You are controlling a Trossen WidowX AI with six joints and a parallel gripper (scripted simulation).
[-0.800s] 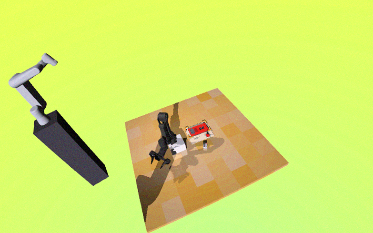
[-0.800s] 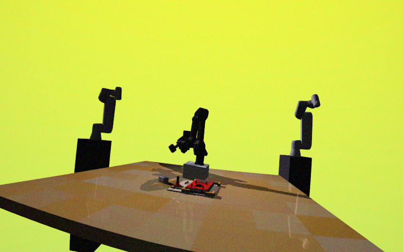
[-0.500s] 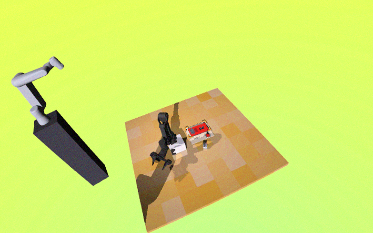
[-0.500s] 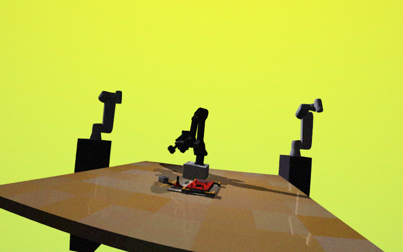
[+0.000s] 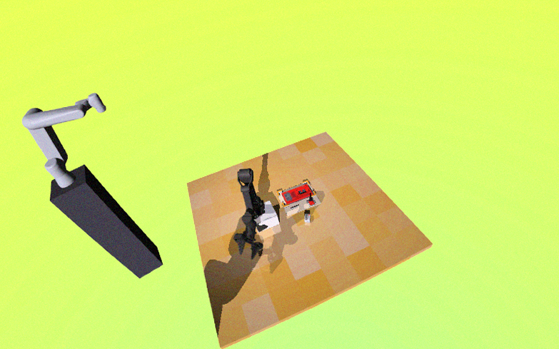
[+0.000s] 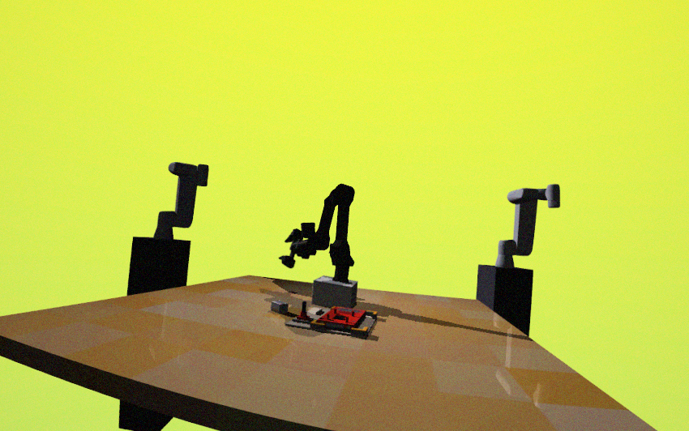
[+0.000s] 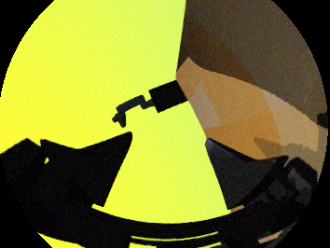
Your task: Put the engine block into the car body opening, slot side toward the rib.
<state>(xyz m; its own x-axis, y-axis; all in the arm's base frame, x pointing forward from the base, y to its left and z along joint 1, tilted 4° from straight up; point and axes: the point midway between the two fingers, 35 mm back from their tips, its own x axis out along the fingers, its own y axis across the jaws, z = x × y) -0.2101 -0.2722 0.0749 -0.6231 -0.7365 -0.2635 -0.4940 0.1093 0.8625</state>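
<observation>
The engine block lies 470 mm ahead of my gripper tip, 170 mm below it and 100 mm to the left of it. Also, from my gripper tip: pale base plate: 540 mm ahead, 300 mm to the left, 170 mm below; then black post: 570 mm ahead, 190 mm to the left, 150 mm below.
</observation>
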